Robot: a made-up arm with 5 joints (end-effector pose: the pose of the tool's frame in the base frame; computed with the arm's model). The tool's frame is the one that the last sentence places.
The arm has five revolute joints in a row. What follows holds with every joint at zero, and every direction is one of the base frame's. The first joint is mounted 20 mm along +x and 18.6 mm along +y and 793.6 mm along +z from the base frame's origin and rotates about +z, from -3.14 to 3.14 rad. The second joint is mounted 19.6 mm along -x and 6.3 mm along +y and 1.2 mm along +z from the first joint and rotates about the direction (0, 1, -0.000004), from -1.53 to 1.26 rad. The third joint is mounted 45.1 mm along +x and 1.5 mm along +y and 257.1 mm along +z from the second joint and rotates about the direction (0, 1, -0.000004), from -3.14 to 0.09 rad. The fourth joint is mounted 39.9 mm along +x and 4.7 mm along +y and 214.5 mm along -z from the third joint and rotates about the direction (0, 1, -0.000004), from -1.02 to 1.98 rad. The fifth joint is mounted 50.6 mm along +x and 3.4 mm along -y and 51.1 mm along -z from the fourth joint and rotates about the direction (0, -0.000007, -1), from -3.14 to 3.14 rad. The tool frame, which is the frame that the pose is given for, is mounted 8.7 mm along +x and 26.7 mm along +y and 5.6 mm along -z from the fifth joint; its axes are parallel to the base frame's.
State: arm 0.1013 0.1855 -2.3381 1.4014 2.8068
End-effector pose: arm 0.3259 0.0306 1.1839 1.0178 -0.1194 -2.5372
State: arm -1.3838 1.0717 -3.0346 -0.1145 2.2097
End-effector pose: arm 0.0860 -0.4043 1.0831 -1.0142 2.3149 1.4501
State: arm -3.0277 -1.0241 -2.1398 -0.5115 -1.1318
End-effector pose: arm 0.3364 0.0263 1.2140 2.4148 -1.3474 -0.6141
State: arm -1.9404 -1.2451 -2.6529 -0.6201 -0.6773
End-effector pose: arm 0.2294 0.4613 1.0195 1.7943 0.4811 -0.9020
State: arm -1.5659 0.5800 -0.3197 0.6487 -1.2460
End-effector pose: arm 0.0464 -0.0962 0.7106 0.9003 0.1498 -0.2975
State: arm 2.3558 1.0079 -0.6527 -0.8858 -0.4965
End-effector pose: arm -0.1846 0.1714 0.6530 0.6074 -0.4533 2.7603
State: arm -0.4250 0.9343 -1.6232 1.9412 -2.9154
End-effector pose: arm 0.3223 -0.1346 0.7191 1.5802 -0.1576 2.0804
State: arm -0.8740 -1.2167 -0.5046 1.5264 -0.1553
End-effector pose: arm 0.0649 0.0223 0.9529 -0.0980 -0.1734 -0.7164
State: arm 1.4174 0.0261 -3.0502 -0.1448 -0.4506
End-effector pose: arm -0.0212 -0.0060 1.3237 -1.4526 2.7671 0.0343
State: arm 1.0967 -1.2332 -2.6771 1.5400 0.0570
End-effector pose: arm -0.2073 -0.3471 1.1320 1.3240 -2.0348 0.4896
